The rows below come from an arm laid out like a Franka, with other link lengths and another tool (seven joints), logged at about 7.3 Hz.
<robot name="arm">
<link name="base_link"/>
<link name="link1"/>
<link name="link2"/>
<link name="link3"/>
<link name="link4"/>
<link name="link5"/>
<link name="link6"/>
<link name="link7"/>
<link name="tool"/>
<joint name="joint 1" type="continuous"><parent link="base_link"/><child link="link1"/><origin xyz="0 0 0.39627" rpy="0 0 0"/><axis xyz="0 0 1"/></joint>
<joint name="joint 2" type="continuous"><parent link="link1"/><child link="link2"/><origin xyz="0 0 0" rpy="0 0 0"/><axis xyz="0 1 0"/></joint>
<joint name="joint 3" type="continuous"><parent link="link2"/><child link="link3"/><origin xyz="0 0 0.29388" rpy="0 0 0"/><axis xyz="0 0 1"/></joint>
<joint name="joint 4" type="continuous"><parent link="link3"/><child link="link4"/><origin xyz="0.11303 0 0" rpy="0 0 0"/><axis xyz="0 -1 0"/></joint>
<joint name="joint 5" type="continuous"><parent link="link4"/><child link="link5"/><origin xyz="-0.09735 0 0.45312" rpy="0 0 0"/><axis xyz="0 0 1"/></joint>
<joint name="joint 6" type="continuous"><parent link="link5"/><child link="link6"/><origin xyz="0 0 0" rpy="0 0 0"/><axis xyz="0 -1 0"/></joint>
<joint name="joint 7" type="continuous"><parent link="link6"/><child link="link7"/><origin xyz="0.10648 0 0" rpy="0 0 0"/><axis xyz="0 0 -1"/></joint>
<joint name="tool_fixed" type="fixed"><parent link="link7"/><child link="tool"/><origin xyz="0.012 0.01 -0.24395" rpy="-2.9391 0 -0.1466"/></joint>
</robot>
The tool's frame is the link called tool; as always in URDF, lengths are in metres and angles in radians. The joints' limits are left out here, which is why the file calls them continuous.
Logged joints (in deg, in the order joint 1, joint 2, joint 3, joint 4, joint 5, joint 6, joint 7), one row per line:
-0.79 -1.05 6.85 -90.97 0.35 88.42 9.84
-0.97 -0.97 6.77 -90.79 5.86 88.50 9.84
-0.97 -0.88 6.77 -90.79 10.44 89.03 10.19
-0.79 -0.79 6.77 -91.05 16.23 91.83 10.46
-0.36 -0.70 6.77 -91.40 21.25 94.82 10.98
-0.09 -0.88 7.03 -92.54 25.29 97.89 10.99
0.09 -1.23 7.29 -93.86 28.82 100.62 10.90
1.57 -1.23 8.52 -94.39 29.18 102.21 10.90
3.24 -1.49 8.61 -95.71 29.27 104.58 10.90
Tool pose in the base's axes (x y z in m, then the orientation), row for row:
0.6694 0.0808 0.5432 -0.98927 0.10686 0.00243 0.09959
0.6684 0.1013 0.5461 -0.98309 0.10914 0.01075 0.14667
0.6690 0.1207 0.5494 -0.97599 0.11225 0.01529 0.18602
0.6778 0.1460 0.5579 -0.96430 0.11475 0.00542 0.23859
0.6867 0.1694 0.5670 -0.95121 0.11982 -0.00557 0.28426
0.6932 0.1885 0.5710 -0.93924 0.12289 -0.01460 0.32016
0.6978 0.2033 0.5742 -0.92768 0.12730 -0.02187 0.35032
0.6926 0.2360 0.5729 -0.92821 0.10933 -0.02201 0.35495
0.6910 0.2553 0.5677 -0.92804 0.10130 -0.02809 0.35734
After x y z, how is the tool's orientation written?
As a quaternion, x y z w.
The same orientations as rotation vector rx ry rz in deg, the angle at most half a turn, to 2 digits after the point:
-167.59 18.10 0.41
-162.13 18.00 1.77
-157.50 18.11 2.47
-151.32 18.01 0.85
-145.82 18.37 -0.85
-141.43 18.50 -2.20
-137.66 18.89 -3.25
-137.43 16.19 -3.26
-137.25 14.98 -4.15

